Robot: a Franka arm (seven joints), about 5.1 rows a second.
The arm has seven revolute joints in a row. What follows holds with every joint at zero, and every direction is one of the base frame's.
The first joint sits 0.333 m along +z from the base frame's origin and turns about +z.
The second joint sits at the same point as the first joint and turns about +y.
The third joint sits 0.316 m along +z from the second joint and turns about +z.
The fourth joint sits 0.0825 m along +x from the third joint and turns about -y.
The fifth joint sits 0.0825 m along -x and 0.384 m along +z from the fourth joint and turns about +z.
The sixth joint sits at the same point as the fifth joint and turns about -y.
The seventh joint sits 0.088 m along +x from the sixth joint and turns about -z.
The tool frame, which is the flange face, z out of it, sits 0.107 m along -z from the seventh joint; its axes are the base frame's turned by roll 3.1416, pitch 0 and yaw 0 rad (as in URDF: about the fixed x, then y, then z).
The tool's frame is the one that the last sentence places.
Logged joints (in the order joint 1, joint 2, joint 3, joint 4, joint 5, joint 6, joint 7), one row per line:
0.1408, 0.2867, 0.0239, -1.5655, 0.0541, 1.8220, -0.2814
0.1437, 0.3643, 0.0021, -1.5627, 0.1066, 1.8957, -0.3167
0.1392, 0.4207, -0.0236, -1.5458, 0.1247, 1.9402, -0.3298
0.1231, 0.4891, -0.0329, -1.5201, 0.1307, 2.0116, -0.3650
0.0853, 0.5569, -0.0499, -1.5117, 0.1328, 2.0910, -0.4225
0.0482, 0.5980, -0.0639, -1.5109, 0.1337, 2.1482, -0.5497
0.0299, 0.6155, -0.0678, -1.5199, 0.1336, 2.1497, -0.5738
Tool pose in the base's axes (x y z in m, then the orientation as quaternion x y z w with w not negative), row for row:
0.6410, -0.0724, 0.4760, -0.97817, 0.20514, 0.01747, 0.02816
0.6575, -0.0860, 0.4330, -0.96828, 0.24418, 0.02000, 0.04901
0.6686, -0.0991, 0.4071, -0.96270, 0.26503, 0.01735, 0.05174
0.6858, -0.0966, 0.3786, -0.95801, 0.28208, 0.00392, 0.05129
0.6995, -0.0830, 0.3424, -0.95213, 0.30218, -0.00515, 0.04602
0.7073, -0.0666, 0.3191, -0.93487, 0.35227, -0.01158, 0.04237
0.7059, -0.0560, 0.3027, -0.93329, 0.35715, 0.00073, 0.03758
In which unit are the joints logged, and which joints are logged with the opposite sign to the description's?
The joints are logged in radians. Opposite sign: joint 1, joint 7.
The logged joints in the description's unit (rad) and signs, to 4 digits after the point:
-0.1408, 0.2867, 0.0239, -1.5655, 0.0541, 1.8220, 0.2814
-0.1437, 0.3643, 0.0021, -1.5627, 0.1066, 1.8957, 0.3167
-0.1392, 0.4207, -0.0236, -1.5458, 0.1247, 1.9402, 0.3298
-0.1231, 0.4891, -0.0329, -1.5201, 0.1307, 2.0116, 0.3650
-0.0853, 0.5569, -0.0499, -1.5117, 0.1328, 2.0910, 0.4225
-0.0482, 0.5980, -0.0639, -1.5109, 0.1337, 2.1482, 0.5497
-0.0299, 0.6155, -0.0678, -1.5199, 0.1336, 2.1497, 0.5738

